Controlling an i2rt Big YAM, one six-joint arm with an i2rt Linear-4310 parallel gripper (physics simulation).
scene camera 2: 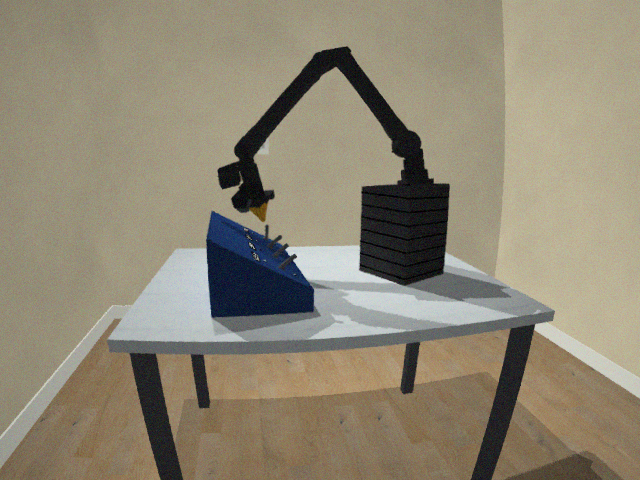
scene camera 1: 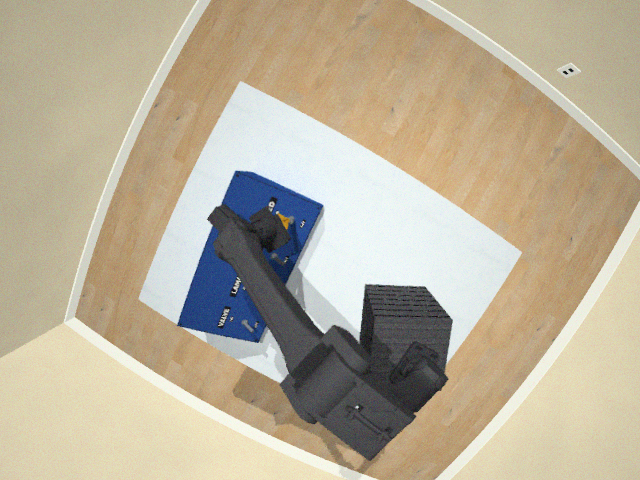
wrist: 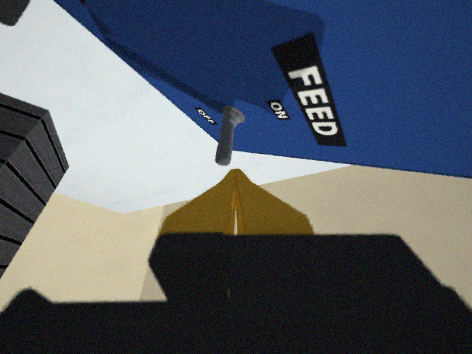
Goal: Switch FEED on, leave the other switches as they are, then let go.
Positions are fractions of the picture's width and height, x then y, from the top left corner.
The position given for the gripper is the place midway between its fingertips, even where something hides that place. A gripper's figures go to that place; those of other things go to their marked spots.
Labels:
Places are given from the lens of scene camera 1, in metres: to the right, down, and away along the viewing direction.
gripper (scene camera 1: 0.45,0.46): -0.09, -0.05, 0.88
blue sloped switch panel (scene camera 1: 0.34,0.63): -0.31, 0.19, 0.94

